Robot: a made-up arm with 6 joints. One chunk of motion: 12 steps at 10 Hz.
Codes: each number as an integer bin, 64 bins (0 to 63) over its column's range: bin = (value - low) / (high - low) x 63, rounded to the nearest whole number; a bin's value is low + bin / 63 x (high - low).
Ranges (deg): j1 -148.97..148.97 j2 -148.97..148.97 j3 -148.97..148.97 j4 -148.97..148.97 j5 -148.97..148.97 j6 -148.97..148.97
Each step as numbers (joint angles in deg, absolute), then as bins.
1 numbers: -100.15 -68.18 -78.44 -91.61 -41.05 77.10
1 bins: 10 17 15 12 23 48
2 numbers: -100.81 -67.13 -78.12 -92.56 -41.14 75.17
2 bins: 10 17 15 12 23 47
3 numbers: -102.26 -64.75 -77.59 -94.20 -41.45 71.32
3 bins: 10 18 15 12 23 47
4 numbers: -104.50 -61.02 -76.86 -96.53 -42.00 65.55
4 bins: 9 19 15 11 23 45
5 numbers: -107.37 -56.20 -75.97 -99.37 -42.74 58.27
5 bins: 9 20 15 10 22 44
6 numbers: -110.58 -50.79 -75.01 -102.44 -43.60 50.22
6 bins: 8 21 16 10 22 42
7 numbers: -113.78 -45.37 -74.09 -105.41 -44.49 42.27
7 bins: 7 22 16 9 22 40
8 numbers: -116.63 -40.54 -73.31 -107.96 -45.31 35.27
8 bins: 7 23 16 9 22 39
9 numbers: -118.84 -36.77 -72.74 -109.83 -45.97 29.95
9 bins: 6 24 16 8 22 38
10 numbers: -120.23 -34.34 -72.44 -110.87 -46.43 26.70
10 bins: 6 24 16 8 22 37
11 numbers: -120.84 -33.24 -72.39 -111.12 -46.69 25.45
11 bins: 6 24 16 8 22 37
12 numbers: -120.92 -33.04 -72.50 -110.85 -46.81 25.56
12 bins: 6 25 16 8 22 37
